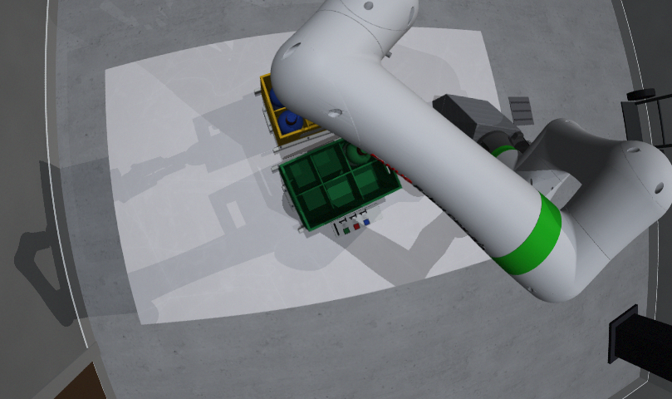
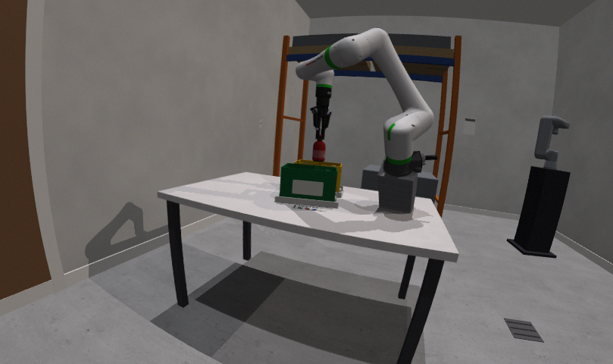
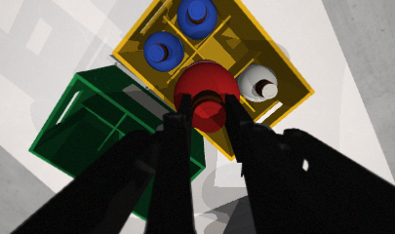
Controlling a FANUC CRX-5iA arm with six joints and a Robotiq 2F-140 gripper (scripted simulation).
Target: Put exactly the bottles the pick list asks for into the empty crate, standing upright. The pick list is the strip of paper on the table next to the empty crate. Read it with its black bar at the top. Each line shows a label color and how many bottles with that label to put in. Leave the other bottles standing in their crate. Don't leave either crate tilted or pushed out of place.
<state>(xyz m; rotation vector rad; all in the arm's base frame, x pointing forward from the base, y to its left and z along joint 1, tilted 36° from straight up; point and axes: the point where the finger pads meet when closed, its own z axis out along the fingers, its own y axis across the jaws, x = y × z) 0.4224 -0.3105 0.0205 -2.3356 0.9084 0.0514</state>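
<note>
My gripper is now 8 cm above the red bottle. The rest, counted from my hand: yellow crate 3 cm to the right, 27 cm below; blue-label bottle 9 cm ahead, 6 cm to the right, 26 cm below; white bottle 9 cm behind, 8 cm to the right, 26 cm below.
</note>
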